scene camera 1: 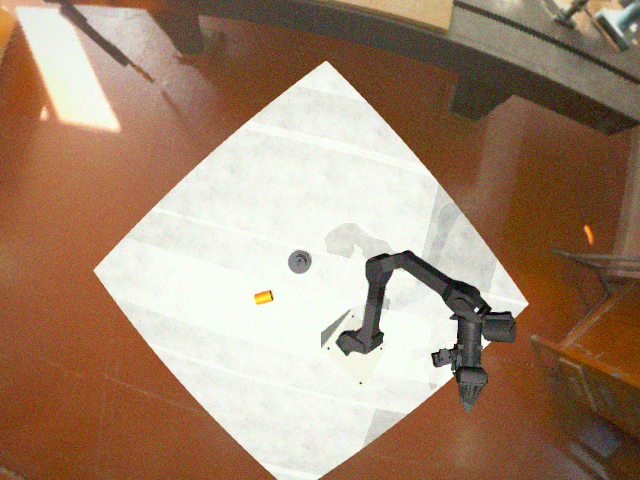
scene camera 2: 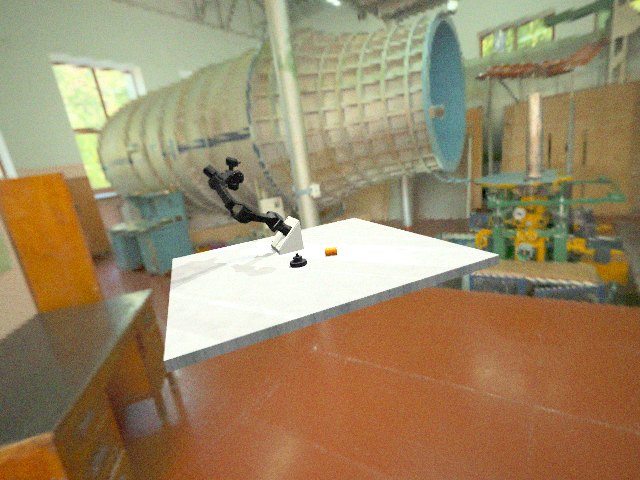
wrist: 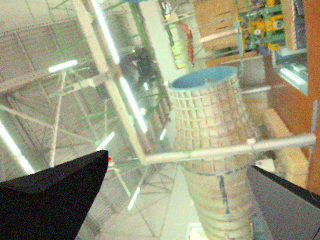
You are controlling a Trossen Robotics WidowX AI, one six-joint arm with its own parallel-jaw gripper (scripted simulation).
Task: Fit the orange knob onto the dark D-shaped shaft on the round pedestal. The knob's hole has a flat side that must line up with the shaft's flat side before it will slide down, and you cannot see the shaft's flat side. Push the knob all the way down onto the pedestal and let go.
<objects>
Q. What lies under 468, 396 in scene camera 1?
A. The gripper.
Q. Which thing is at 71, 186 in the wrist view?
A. The gripper.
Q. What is the gripper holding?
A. Nothing.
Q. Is the gripper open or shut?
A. Open.
</objects>
